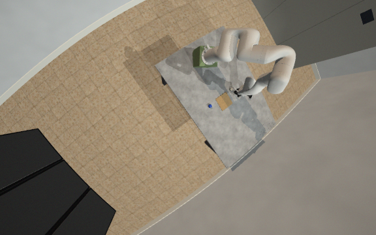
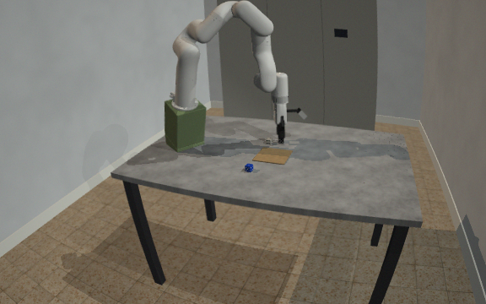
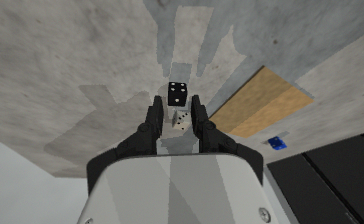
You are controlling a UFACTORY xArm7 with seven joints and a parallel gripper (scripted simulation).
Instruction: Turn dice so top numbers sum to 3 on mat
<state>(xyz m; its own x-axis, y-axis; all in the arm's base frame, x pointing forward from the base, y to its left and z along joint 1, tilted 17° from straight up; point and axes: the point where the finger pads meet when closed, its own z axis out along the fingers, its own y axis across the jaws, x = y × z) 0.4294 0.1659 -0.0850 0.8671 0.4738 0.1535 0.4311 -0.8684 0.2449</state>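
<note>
My gripper is now 40 mm above the black die. Also, from my hand: tan mat: 10 mm ahead, 160 mm to the right, 50 mm below; then white die: 50 mm behind, 30 mm to the right, 40 mm below; then blue die: 30 mm behind, 310 mm to the right, 40 mm below.
</note>
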